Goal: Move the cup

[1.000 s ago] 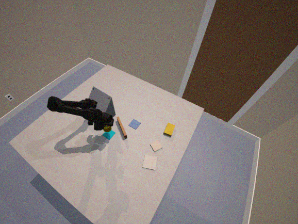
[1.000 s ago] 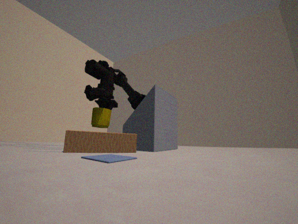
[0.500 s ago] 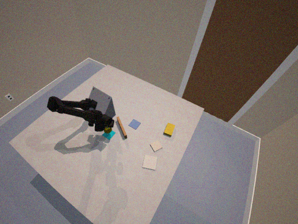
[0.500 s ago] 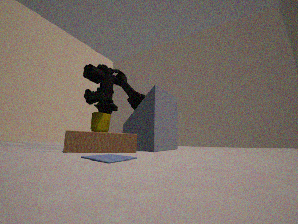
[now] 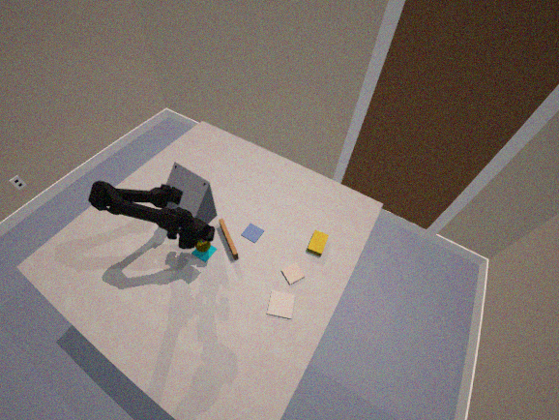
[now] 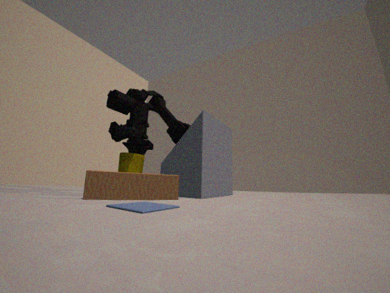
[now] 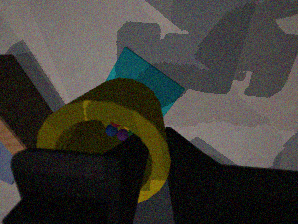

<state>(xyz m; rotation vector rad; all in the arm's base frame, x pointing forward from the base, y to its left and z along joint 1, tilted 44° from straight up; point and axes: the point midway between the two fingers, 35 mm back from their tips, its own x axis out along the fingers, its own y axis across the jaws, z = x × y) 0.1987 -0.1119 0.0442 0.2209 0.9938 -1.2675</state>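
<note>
My gripper tip is now 9 cm short of the wooden bar, 11 cm to the right of it and 6 cm above it. Also, from my gripper tip: yellow cup (2 cm ahead, 1 cm to the left); blue pad (15 cm ahead, 22 cm to the left, 9 cm below).
</note>
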